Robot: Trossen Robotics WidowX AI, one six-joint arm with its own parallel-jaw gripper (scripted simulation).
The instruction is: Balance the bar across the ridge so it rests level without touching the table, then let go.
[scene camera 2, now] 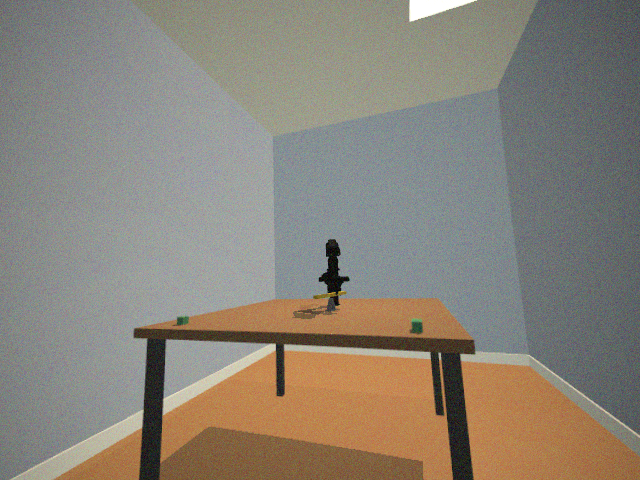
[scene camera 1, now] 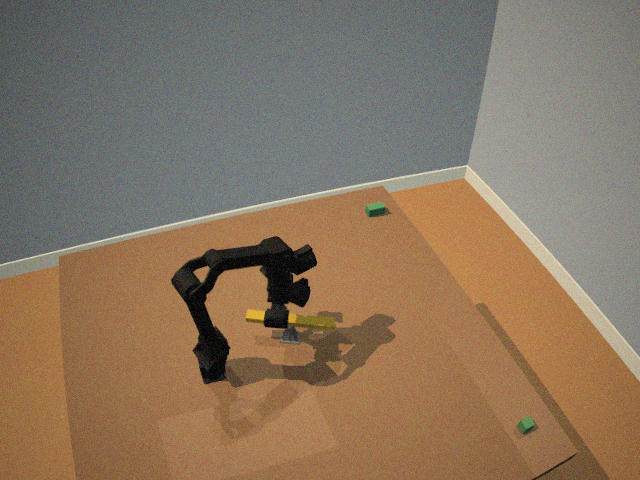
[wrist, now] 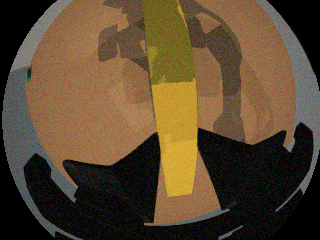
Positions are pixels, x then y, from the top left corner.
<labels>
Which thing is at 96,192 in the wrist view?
My gripper.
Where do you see a yellow bar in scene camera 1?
At 296,320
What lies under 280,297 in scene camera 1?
My gripper.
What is my gripper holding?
A yellow bar.
</labels>
